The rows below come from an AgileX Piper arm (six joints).
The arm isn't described. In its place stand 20 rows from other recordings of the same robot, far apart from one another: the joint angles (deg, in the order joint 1, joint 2, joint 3, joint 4, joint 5, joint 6), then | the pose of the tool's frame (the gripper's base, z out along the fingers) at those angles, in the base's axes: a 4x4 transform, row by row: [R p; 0 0 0 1], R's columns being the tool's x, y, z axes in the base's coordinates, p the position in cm.
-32.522, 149.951, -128.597, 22.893, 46.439, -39.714 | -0.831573 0.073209 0.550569 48.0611; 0.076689 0.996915 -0.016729 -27.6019; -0.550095 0.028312 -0.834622 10.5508; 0 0 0 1
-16.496, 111.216, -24.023, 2.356, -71.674, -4.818 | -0.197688 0.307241 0.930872 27.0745; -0.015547 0.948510 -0.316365 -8.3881; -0.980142 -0.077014 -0.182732 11.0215; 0 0 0 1
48.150, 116.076, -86.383, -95.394, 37.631, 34.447 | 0.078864 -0.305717 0.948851 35.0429; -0.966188 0.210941 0.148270 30.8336; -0.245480 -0.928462 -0.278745 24.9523; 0 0 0 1
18.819, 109.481, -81.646, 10.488, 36.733, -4.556 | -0.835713 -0.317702 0.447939 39.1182; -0.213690 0.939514 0.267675 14.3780; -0.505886 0.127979 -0.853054 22.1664; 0 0 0 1
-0.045, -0.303, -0.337, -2.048, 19.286, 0.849 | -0.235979 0.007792 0.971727 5.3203; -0.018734 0.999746 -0.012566 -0.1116; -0.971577 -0.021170 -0.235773 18.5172; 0 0 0 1
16.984, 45.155, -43.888, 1.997, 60.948, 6.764 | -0.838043 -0.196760 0.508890 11.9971; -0.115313 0.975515 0.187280 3.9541; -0.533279 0.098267 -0.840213 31.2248; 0 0 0 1
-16.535, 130.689, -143.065, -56.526, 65.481, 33.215 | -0.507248 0.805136 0.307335 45.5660; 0.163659 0.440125 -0.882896 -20.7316; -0.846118 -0.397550 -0.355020 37.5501; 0 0 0 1
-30.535, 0.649, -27.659, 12.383, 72.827, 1.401 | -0.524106 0.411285 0.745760 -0.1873; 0.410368 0.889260 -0.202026 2.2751; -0.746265 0.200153 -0.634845 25.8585; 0 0 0 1
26.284, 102.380, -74.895, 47.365, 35.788, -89.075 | 0.032494 -0.937797 0.345659 33.4827; -0.728538 0.214538 0.650543 20.9030; -0.684235 -0.272964 -0.676250 25.3418; 0 0 0 1
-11.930, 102.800, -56.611, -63.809, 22.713, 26.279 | -0.859154 -0.118873 0.497718 34.2130; -0.377330 0.804167 -0.459279 -10.4510; -0.345653 -0.582395 -0.735758 17.4276; 0 0 0 1
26.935, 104.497, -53.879, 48.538, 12.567, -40.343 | -0.784765 -0.433543 0.442927 30.7019; -0.254199 0.876906 0.407944 17.2639; -0.565267 0.207549 -0.798371 15.0247; 0 0 0 1
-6.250, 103.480, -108.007, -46.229, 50.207, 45.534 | -0.373386 0.657469 0.654460 40.4532; 0.211869 0.747275 -0.629835 -9.5096; -0.903158 -0.096511 -0.418319 41.3721; 0 0 0 1
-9.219, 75.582, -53.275, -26.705, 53.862, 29.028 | -0.832480 0.474710 0.285706 23.6265; 0.339501 0.844570 -0.414053 -7.1806; -0.437854 -0.247693 -0.864252 27.3853; 0 0 0 1
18.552, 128.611, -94.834, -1.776, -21.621, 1.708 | -0.118638 -0.328768 0.936929 49.9326; -0.038768 0.944408 0.326483 16.8672; -0.992180 0.002410 -0.124789 20.6758; 0 0 0 1
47.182, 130.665, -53.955, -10.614, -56.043, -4.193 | -0.040271 -0.845040 0.533184 26.1166; -0.300164 0.519201 0.800207 30.2311; -0.953037 -0.127818 -0.274559 5.5873; 0 0 0 1
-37.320, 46.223, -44.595, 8.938, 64.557, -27.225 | -0.854524 0.225718 0.467804 10.7405; 0.157798 0.970888 -0.180213 -6.5826; -0.494863 -0.080178 -0.865264 31.1562; 0 0 0 1
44.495, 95.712, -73.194, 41.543, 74.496, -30.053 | -0.520700 -0.742755 -0.420936 18.4438; -0.821968 0.302894 0.482312 26.2741; -0.230741 0.597135 -0.768237 27.5719; 0 0 0 1
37.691, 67.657, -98.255, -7.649, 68.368, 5.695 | -0.451943 -0.502289 0.737193 16.1620; -0.286603 0.864352 0.413224 11.0645; -0.844752 -0.024528 -0.534595 51.4056; 0 0 0 1
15.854, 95.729, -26.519, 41.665, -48.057, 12.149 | -0.158952 0.414460 0.896079 26.9596; 0.569850 0.779686 -0.259541 2.9787; -0.806229 0.469375 -0.360113 15.1149; 0 0 0 1
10.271, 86.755, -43.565, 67.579, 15.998, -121.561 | -0.110042 -0.765464 0.634000 28.7190; -0.822901 0.427906 0.373805 7.5603; -0.557426 -0.480585 -0.676989 20.7763; 0 0 0 1
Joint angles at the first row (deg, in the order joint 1, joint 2, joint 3, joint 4, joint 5, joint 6):
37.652 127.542 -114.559 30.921 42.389 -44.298
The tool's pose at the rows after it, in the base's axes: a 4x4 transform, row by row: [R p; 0 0 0 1], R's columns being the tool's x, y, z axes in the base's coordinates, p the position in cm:
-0.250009 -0.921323 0.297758 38.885; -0.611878 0.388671 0.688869 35.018; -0.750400 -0.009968 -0.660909 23.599; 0 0 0 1
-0.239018 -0.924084 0.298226 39.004; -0.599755 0.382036 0.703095 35.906; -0.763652 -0.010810 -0.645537 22.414; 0 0 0 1
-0.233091 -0.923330 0.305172 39.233; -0.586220 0.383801 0.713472 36.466; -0.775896 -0.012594 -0.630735 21.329; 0 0 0 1
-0.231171 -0.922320 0.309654 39.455; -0.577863 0.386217 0.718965 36.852; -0.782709 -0.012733 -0.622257 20.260; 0 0 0 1
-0.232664 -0.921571 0.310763 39.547; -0.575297 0.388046 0.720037 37.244; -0.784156 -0.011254 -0.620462 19.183; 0 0 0 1
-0.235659 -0.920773 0.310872 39.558; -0.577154 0.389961 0.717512 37.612; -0.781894 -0.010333 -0.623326 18.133; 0 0 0 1
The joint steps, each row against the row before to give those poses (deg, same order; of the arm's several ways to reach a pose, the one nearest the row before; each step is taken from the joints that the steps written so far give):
0.823 2.440 -1.213 2.019 -1.763 -2.123
0.640 1.883 -0.464 2.084 -2.113 -2.000
0.311 1.553 -0.125 2.051 -2.165 -1.949
0.174 1.414 -0.053 1.725 -1.662 -1.694
0.291 1.335 -0.041 1.109 -1.287 -1.061
0.349 1.230 -0.016 0.529 -1.069 -0.537

